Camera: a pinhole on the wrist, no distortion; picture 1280 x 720 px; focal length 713.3 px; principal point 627.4 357.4 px. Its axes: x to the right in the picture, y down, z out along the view. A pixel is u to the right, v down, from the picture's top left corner.
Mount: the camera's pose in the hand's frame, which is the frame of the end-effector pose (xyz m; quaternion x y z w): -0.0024 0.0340 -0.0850 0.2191 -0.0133 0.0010 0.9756
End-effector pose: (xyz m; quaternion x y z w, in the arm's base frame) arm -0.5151 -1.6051 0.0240 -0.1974 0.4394 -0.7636 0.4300
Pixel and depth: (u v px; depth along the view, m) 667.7 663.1 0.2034
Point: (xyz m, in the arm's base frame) -0.4118 -1.6824 0.0751
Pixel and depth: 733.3 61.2 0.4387
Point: -0.5384 -1.6892 0.4138
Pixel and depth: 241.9 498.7 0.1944
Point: -0.3887 -1.5605 0.1002
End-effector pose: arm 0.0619 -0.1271 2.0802 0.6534 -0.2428 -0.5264 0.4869
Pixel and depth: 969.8 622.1 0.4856
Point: -0.2732 -0.4686 1.9843
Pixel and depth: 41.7 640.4 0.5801
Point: -0.5865 0.0856 2.3149
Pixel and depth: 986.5 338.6 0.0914
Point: 0.0760 -0.1575 2.0549
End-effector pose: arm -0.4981 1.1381 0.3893 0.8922 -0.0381 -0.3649 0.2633
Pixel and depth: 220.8 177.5 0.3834
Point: -0.8369 1.2890 0.2991
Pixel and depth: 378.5 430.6 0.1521
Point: -0.5824 1.1424 0.3842
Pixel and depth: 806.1 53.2 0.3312
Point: -0.5786 1.2523 0.1330
